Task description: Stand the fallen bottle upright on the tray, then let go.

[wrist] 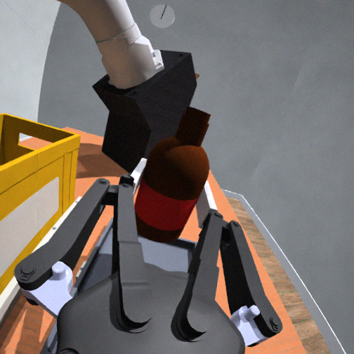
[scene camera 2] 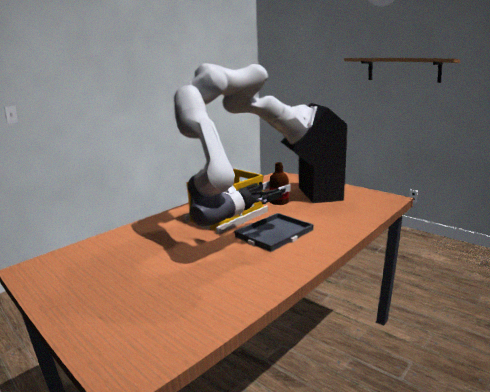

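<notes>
The dark brown bottle (scene camera 2: 279, 177) (wrist: 167, 212) with a red label stands upright between the fingers in the scene view, neck up. My gripper (scene camera 2: 278, 188) (wrist: 172, 178) is shut on its body, with the hand lying roughly level. The dark, shallow tray (scene camera 2: 292, 229) (wrist: 170, 251) lies on the table. In the scene view the bottle's base shows a little beyond and above the tray's far corner. In the wrist view the base overlaps the tray's far edge. The exact height of the base over the tray cannot be told.
A yellow crate (scene camera 2: 253, 178) (wrist: 67, 172) stands beside the tray, partly hidden behind the hand in the scene view. The black robot pedestal (scene camera 2: 327, 160) (wrist: 127, 135) stands beyond the bottle. The wooden table (scene camera 2: 200, 295) runs toward the front left.
</notes>
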